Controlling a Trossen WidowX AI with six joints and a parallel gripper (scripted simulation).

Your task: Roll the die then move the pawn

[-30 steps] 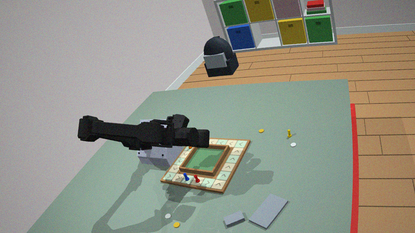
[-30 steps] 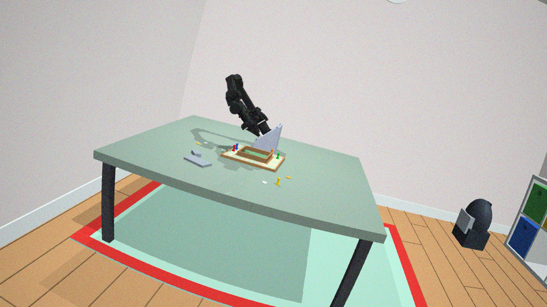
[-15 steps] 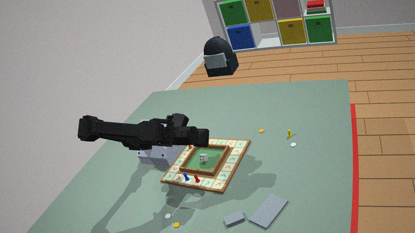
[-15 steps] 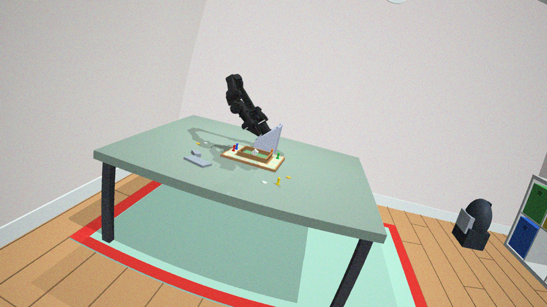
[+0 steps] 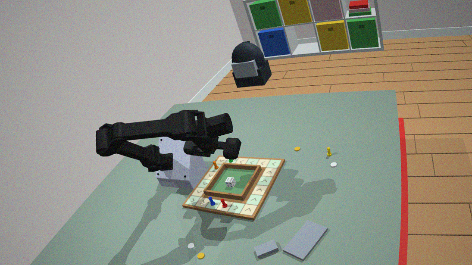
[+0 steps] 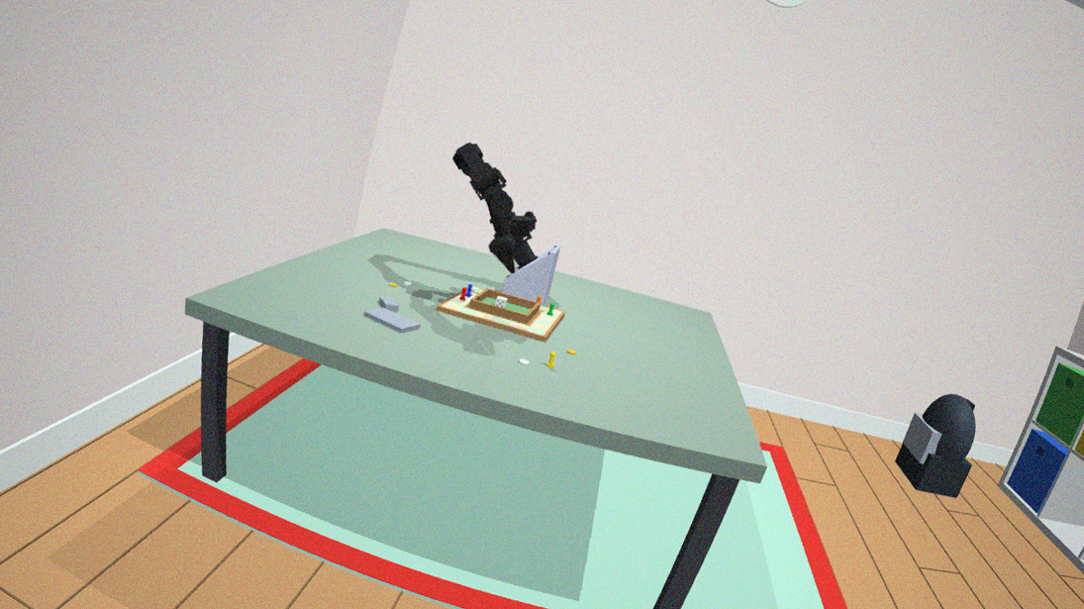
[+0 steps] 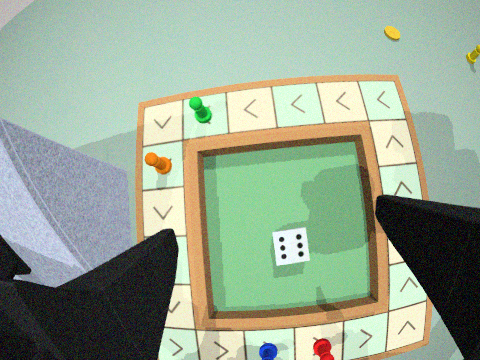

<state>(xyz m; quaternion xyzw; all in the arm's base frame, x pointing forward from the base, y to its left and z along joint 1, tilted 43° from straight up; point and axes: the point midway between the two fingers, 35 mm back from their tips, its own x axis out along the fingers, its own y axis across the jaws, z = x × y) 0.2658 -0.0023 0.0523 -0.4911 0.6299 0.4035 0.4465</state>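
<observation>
My gripper tip is now 120 mm to the left of the red pawn, 100 mm above it and 20 mm short of it. Round my gripper tip: orange pawn 100 mm below, 90 mm behind, 80 mm to the left; then white die 100 mm below, 20 mm to the right, 10 mm ahead; then green tray 120 mm below, 10 mm to the right, 10 mm ahead.
</observation>
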